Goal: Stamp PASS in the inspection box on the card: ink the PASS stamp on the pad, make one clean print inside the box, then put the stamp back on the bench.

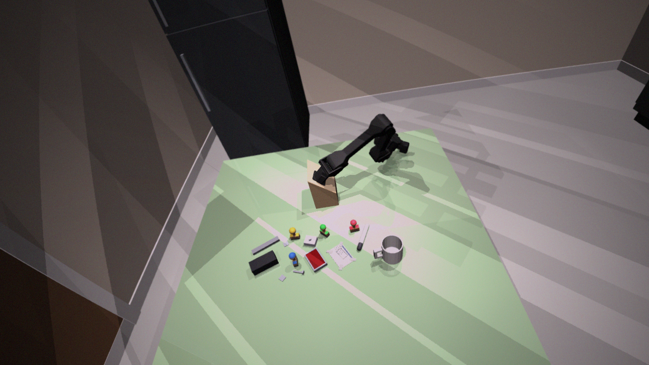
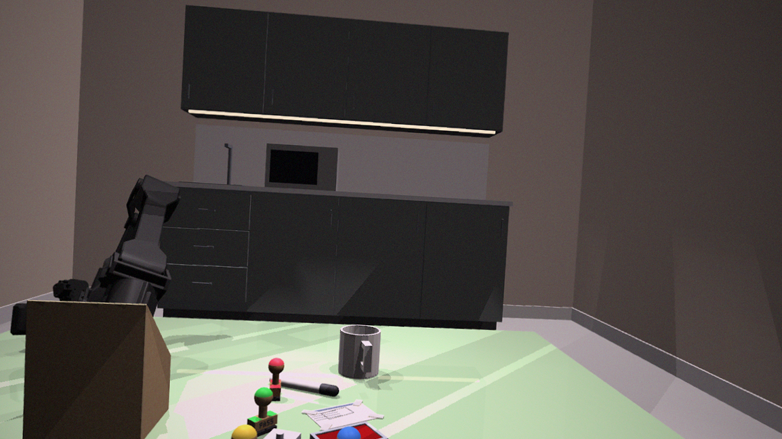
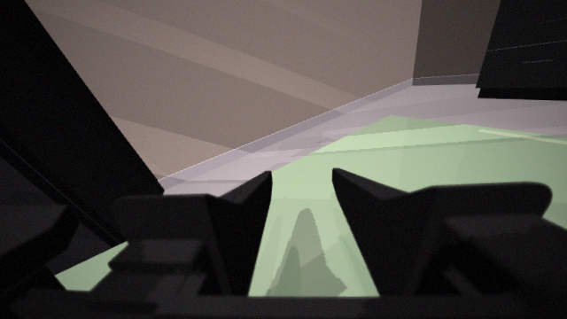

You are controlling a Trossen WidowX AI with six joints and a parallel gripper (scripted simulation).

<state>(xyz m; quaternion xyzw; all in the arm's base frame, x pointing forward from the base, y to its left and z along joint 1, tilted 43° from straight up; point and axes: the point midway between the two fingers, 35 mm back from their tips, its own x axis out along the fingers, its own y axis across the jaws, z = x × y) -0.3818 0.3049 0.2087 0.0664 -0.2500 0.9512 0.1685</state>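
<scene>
My gripper tip is 61 cm short of the green-knobbed PASS stamp, 36 cm to the left of it and 2 cm above it. Also, from my gripper tip: mug: 73 cm ahead, 10 cm to the right, 1 cm below; marker: 65 cm ahead, 20 cm to the right, 3 cm below; red-knobbed stamp: 59 cm ahead, 23 cm to the right, 2 cm below.
</scene>
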